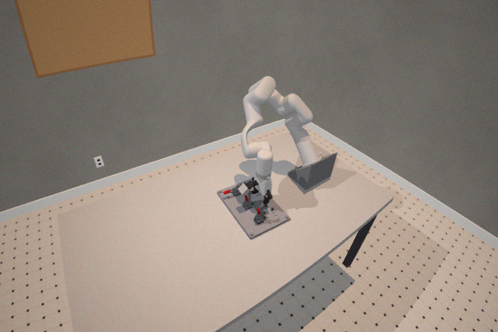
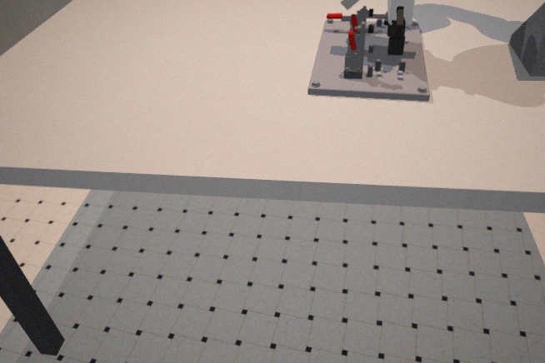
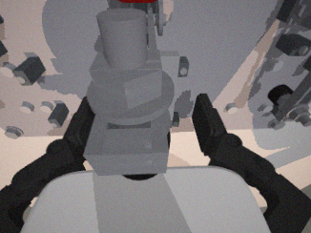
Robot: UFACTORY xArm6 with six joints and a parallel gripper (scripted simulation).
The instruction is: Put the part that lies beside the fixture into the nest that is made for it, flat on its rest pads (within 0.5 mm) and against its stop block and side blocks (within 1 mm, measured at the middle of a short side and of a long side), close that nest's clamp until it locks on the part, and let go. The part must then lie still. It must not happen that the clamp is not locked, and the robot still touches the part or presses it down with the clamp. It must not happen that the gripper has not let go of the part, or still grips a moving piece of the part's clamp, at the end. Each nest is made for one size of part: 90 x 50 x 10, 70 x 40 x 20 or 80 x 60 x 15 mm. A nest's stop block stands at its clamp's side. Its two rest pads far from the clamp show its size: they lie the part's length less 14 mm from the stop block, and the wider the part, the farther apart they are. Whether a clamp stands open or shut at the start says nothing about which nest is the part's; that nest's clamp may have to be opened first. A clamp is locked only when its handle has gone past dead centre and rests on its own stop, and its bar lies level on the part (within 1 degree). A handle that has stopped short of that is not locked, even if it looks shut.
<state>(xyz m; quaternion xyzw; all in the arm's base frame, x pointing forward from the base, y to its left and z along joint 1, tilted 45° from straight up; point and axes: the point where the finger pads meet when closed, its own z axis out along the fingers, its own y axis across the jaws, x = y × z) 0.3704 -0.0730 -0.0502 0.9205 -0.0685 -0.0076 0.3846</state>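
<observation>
Now: the flat grey part 2 cm below my hand. Also, from my hand: grey fixture plate: 5 cm ahead, 1 cm to the right, 4 cm below.
</observation>
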